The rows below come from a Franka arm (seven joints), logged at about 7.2 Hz.
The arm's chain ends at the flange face. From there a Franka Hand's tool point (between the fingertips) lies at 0.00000 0.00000 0.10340 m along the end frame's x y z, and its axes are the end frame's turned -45 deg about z.
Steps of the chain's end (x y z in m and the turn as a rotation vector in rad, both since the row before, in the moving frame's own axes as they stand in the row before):
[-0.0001, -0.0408, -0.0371, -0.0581, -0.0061, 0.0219]
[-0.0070, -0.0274, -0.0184, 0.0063, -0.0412, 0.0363]
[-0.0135, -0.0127, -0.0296, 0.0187, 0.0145, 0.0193]
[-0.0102, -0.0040, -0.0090, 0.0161, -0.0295, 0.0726]
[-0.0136, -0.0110, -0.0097, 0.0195, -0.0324, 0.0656]
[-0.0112, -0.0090, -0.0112, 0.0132, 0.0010, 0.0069]
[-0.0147, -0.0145, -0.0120, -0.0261, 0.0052, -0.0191]
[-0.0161, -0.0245, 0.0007, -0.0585, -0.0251, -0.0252]
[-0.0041, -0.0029, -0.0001, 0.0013, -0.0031, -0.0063]
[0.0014, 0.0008, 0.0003, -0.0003, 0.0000, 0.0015]
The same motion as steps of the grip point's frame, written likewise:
[0.0240, -0.0252, -0.0373, -0.0368, -0.0454, 0.0219]
[0.0119, -0.0278, -0.0185, 0.0336, -0.0247, 0.0363]
[0.0019, -0.0188, -0.0296, 0.0030, 0.0235, 0.0193]
[-0.0052, -0.0134, -0.0091, 0.0322, -0.0095, 0.0726]
[-0.0027, -0.0212, -0.0098, 0.0367, -0.0091, 0.0656]
[-0.0005, -0.0152, -0.0112, 0.0086, 0.0100, 0.0069]
[-0.0016, -0.0183, -0.0120, -0.0221, -0.0148, -0.0191]
[-0.0001, -0.0262, 0.0005, -0.0236, -0.0591, -0.0252]
[-0.0010, -0.0053, -0.0001, 0.0031, -0.0013, -0.0063]
[0.0004, 0.0016, 0.0003, -0.0002, -0.0002, 0.0015]

